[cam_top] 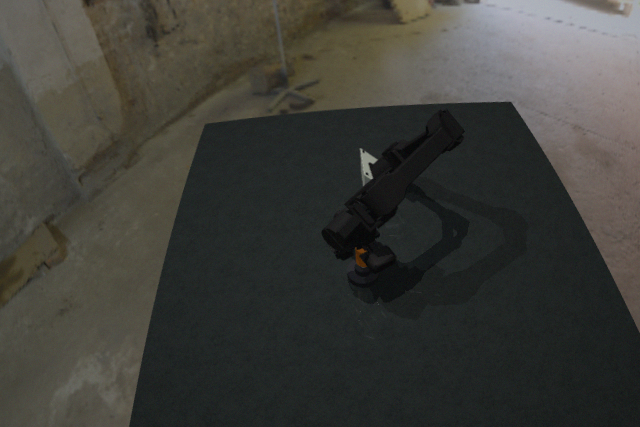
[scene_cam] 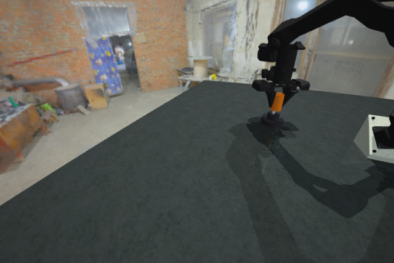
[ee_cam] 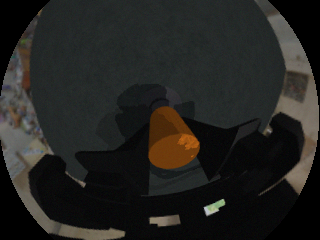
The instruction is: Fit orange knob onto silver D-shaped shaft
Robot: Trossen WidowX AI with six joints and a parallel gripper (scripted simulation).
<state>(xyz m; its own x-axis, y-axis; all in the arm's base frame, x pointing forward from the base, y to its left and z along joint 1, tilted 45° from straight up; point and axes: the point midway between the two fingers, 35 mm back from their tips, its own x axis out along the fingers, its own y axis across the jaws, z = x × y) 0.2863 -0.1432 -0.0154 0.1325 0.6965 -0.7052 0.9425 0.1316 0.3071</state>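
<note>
Right now the orange knob is 30 mm above my gripper tip. From my gripper tip the other things lie so: round pedestal (40 mm below).
</note>
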